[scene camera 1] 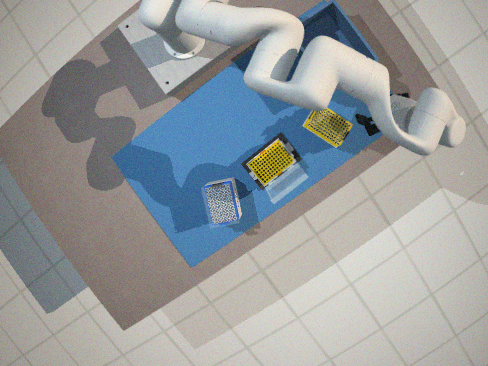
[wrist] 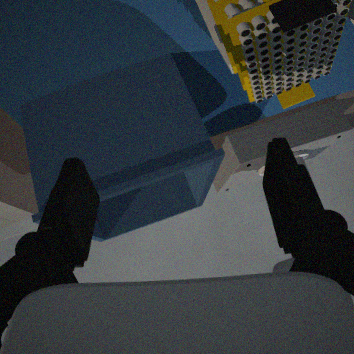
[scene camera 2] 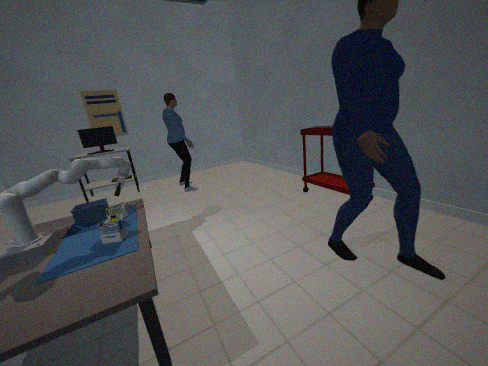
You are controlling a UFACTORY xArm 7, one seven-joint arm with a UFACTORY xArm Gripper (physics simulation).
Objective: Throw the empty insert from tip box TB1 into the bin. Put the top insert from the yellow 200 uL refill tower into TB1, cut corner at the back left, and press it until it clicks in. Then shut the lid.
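TB1 (scene camera 1: pixel 251 176) is a dark-edged box with its clear lid (scene camera 1: pixel 286 186) open on the front side. A yellow insert (scene camera 1: pixel 270 162) with dark, empty-looking holes sits in it. The yellow refill tower (scene camera 1: pixel 328 127) (wrist: pixel 295 55) stands to its right; tips show below its yellow top in the wrist view. The blue bin (scene camera 1: pixel 356 37) (scene camera 2: pixel 90 212) (wrist: pixel 100 110) stands at the back, partly hidden by the arm in scene camera 1. My gripper (wrist: pixel 175 169) (scene camera 2: pixel 118 189) is open and empty, raised and tilted to the side of the tower.
A white tip box with a blue rim (scene camera 1: pixel 222 202) (scene camera 2: pixel 114 234) stands left of TB1 on the blue mat (scene camera 1: pixel 200 120). The arm (scene camera 1: pixel 320 75) reaches over the mat and bin. Two people and a red cart (scene camera 2: pixel 325 180) are beyond the table.
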